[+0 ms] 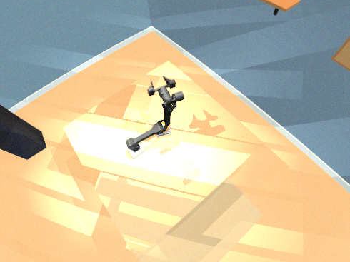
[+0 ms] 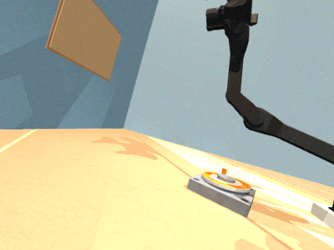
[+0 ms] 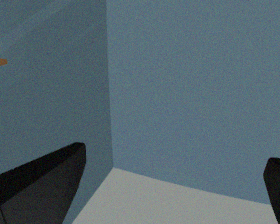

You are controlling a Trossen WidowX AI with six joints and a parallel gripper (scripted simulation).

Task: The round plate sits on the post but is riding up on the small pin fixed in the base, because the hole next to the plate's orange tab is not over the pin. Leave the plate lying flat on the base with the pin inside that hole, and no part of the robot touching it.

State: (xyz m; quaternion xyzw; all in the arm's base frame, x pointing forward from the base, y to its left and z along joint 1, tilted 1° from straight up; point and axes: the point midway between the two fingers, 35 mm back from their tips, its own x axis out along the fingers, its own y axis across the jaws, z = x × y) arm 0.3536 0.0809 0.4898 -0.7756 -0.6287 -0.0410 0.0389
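My gripper tip is 9 cm past the grey square base, 9 cm to the left of it and 49 cm above it.
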